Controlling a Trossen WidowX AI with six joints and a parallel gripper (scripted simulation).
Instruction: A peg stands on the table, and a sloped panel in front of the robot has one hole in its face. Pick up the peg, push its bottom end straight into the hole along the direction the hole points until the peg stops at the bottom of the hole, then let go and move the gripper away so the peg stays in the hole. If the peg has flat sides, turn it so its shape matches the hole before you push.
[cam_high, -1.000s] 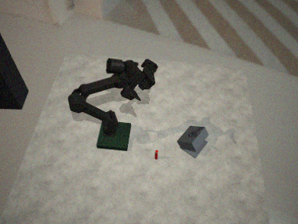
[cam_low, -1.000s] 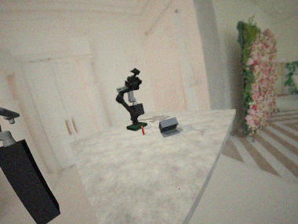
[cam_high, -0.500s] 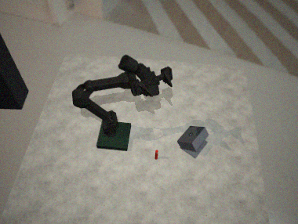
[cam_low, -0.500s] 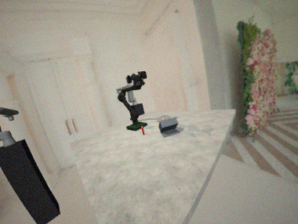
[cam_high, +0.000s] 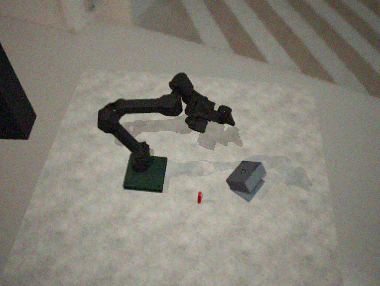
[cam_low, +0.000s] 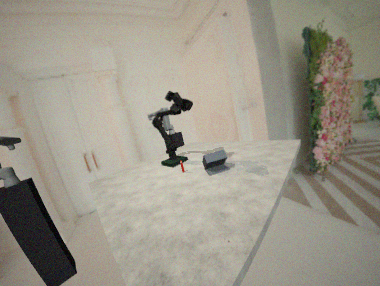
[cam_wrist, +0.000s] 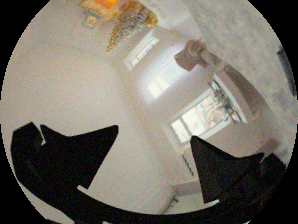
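My gripper tip is now 6 cm past the red peg, 3 cm to the left of it and 43 cm above it. The rest, counted from my gripper tip: grey sloped panel (13 cm ahead, 7 cm to the left, 43 cm below).
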